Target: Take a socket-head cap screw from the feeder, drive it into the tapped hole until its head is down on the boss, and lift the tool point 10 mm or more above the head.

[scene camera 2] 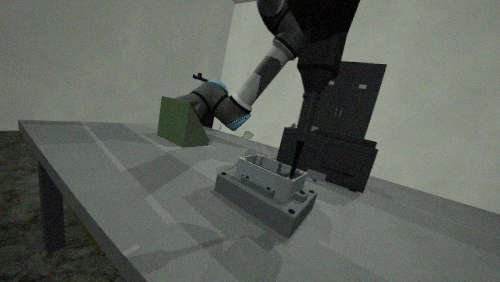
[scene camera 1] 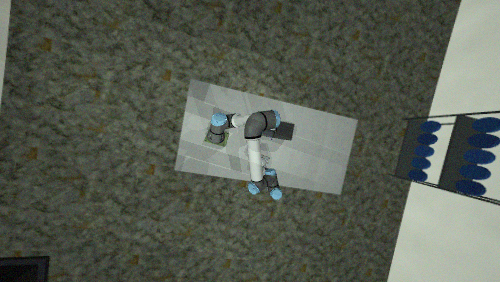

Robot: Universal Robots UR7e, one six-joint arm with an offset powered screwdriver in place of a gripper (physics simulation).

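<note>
The dark screwdriver (scene camera 2: 294, 175) points down in scene camera 2, slightly tilted in the picture. Its thin tip is at the right end of the open pale housing (scene camera 2: 281, 187), partly behind the near rim. Whether the tip touches a boss, and whether a screw is on it, cannot be made out. The housing sits on a grey fixture block (scene camera 2: 250, 198). The tapped hole and any screw head are hidden or too small to tell. A dark box (scene camera 1: 286, 131) (scene camera 2: 325, 159), seemingly the feeder, stands behind the housing. In scene camera 1 the arm hides the tool point.
The arm (scene camera 1: 254, 157) (scene camera 2: 267, 72) reaches across the pale table (scene camera 1: 320, 150) (scene camera 2: 100, 175) from its base beside a green wedge-shaped stand (scene camera 2: 175, 122). A small light piece (scene camera 2: 316, 175) lies before the dark box. A tall dark cabinet (scene camera 2: 357, 102) rises behind.
</note>
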